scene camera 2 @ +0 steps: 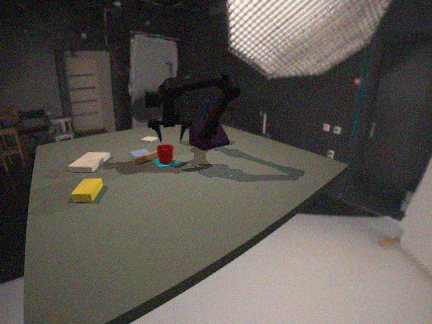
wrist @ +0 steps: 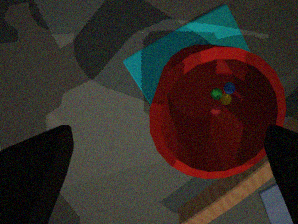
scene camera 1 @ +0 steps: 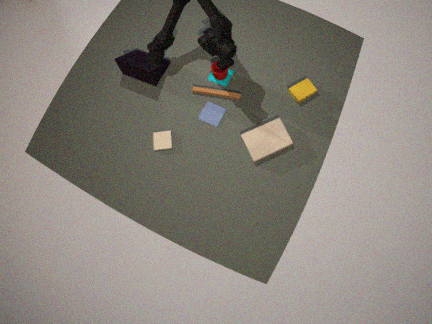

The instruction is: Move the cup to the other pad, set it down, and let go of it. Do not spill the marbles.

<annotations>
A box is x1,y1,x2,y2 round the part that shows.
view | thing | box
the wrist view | my gripper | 0,125,297,223
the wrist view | red cup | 150,44,285,178
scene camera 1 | large beige block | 241,118,292,162
</annotations>
